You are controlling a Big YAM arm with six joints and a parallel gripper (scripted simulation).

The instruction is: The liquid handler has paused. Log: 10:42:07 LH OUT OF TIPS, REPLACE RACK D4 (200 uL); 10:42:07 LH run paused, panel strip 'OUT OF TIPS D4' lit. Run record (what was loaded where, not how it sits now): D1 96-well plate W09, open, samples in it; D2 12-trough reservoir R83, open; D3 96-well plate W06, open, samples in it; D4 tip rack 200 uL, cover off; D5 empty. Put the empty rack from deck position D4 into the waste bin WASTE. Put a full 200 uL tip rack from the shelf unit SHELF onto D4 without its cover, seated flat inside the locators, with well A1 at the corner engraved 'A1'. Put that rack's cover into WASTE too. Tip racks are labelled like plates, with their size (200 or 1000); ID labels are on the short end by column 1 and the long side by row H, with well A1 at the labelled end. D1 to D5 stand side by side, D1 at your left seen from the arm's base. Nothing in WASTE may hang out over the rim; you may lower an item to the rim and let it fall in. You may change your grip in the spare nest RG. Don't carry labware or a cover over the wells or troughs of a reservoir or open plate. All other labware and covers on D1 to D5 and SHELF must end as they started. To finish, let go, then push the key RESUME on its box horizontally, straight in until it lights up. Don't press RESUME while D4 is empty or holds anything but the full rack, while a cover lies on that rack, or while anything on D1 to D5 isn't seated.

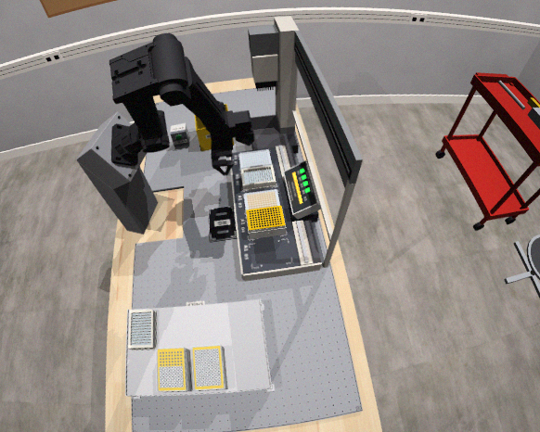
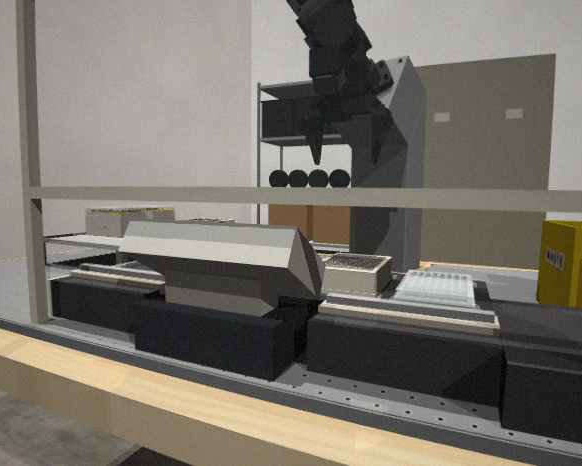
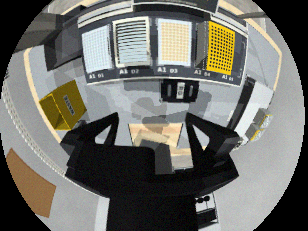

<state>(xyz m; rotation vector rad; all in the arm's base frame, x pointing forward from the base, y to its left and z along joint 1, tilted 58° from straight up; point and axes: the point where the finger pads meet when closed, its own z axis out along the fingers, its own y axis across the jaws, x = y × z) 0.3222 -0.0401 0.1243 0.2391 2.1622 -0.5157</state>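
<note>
Now: the clear cover 500 mm to the right of my hand, 410 mm behind it and 110 mm below it. Round my hand: black spare nest: 220 mm below, 90 mm behind, 60 mm to the right; reservoir: 170 mm below, 120 mm ahead, 10 mm to the right; tan plate: 170 mm below, 110 mm to the right, 70 mm ahead.
</note>
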